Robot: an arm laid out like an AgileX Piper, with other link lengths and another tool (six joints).
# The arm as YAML. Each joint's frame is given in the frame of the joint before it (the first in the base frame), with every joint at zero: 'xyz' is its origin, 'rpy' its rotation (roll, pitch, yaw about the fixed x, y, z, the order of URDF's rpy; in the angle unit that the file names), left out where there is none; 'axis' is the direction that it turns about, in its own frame. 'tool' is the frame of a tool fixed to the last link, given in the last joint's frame.
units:
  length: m
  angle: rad
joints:
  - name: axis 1
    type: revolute
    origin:
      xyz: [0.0, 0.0, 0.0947]
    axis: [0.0, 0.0, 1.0]
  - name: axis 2
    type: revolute
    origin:
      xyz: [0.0, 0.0, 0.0]
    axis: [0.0, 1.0, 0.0]
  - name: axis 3
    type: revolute
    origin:
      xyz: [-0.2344, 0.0, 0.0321]
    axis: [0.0, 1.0, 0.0]
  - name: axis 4
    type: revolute
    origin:
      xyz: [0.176, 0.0, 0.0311]
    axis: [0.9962, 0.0, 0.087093]
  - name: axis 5
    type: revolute
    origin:
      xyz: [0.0, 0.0, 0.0]
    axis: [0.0, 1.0, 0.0]
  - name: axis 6
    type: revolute
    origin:
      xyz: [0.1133, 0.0, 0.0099]
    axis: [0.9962, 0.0, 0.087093]
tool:
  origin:
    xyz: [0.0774, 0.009, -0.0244]
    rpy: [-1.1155, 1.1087, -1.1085]
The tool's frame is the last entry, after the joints.
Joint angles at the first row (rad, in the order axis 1, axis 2, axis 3, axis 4, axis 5, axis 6):
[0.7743, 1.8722, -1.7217, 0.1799, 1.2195, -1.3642]
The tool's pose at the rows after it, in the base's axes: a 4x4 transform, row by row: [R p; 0 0 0 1], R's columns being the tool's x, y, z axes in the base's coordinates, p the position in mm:
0.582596, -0.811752, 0.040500, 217.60; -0.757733, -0.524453, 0.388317, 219.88; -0.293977, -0.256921, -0.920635, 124.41; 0, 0, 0, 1
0.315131, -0.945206, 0.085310, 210.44; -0.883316, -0.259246, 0.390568, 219.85; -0.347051, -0.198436, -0.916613, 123.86; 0, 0, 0, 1
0.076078, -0.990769, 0.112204, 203.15; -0.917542, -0.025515, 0.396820, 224.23; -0.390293, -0.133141, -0.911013, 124.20; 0, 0, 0, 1
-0.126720, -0.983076, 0.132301, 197.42; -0.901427, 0.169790, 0.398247, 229.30; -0.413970, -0.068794, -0.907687, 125.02; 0, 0, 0, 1
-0.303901, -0.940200, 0.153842, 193.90; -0.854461, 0.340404, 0.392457, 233.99; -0.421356, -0.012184, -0.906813, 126.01; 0, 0, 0, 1
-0.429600, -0.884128, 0.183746, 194.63; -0.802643, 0.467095, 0.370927, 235.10; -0.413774, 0.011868, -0.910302, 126.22; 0, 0, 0, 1
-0.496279, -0.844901, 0.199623, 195.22; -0.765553, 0.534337, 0.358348, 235.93; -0.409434, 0.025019, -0.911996, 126.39; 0, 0, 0, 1
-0.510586, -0.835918, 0.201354, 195.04; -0.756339, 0.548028, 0.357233, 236.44; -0.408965, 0.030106, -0.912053, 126.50; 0, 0, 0, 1
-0.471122, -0.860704, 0.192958, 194.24; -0.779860, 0.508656, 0.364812, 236.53; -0.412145, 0.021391, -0.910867, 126.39; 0, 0, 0, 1
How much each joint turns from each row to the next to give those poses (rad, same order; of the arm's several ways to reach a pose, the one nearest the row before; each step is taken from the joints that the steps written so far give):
[-0.0001, 0.0000, 0.0000, -0.0372, 0.0000, 0.3532]
[0.0001, -0.0001, 0.0000, -0.0192, 0.0000, 0.3104]
[0.0000, 0.0001, 0.0000, 0.0031, 0.0000, 0.2464]
[0.0000, -0.0001, 0.0000, 0.0059, 0.0009, 0.2041]
[0.0000, 0.0001, 0.0000, -0.0002, 0.0000, 0.1851]
[0.0000, 0.0000, 0.0000, -0.0225, 0.0000, 0.1472]
[0.0000, 0.0000, -0.0001, -0.0120, 0.0000, 0.0823]
[0.0000, -0.0001, 0.0001, 0.0000, 0.0000, 0.0172]
[0.0031, 0.0001, 0.0000, 0.0054, -0.0010, -0.0459]

